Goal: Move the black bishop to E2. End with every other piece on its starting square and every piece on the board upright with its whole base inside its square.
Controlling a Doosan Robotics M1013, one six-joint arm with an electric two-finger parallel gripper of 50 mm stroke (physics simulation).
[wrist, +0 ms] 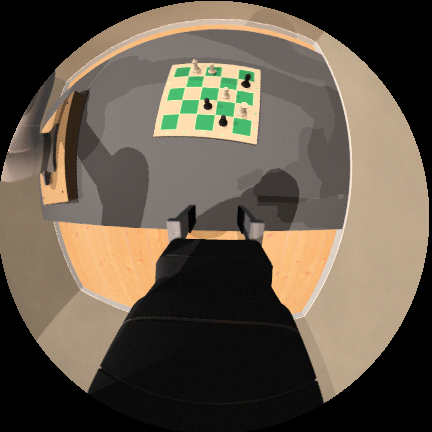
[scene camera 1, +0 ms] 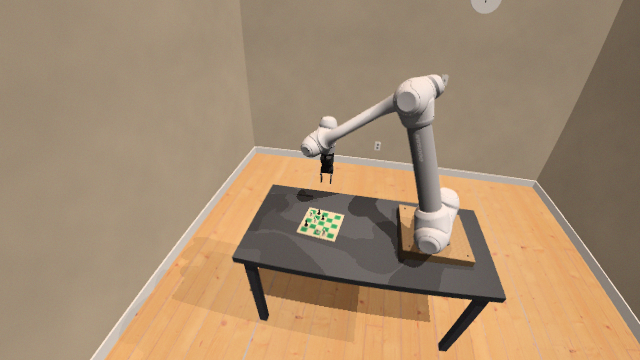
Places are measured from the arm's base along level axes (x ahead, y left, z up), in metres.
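Pixels of known places: gripper, fingertip midpoint: (wrist: 216, 213) (scene camera 1: 326, 182); arm's base at its link origin: (wrist: 49, 151).
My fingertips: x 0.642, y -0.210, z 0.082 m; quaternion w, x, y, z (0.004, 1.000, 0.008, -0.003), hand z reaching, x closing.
Observation:
For each thing: its top centre in the pictures, then the offset to it from my fingertips. Level surfaces: height alone.
- cream board at its top centre: (wrist: 209, 93) (scene camera 1: 321, 223) dx -0.022, dy +0.237, dz -0.119 m
- third black piece at its top centre: (wrist: 248, 73) dx +0.057, dy +0.271, dz -0.076 m
- dark table at its surface level: dz -0.125 m
My gripper (scene camera 1: 326, 182) (wrist: 216, 213) is open and empty, high above the table, beyond the board's far side in the scene view. The green and cream board (scene camera 1: 330, 235) (wrist: 170, 121) carries three black pieces and several white ones, all apparently upright. In the wrist view, one black piece (wrist: 223, 121) stands in the row nearest the gripper, fourth square from left. Another black piece (wrist: 207, 104) stands one row farther, third from left. A third black piece (wrist: 246, 81) stands near the right edge. Which is the bishop, and exact base placement, I cannot tell.
White pieces (wrist: 196, 66) (wrist: 212, 69) stand side by side in the wrist view's top row; others (wrist: 226, 93) (wrist: 243, 110) stand among the black ones. The arm's wooden base plate (scene camera 1: 462, 235) (wrist: 73, 150) is on the dark table (scene camera 1: 280, 250) (wrist: 170, 170).

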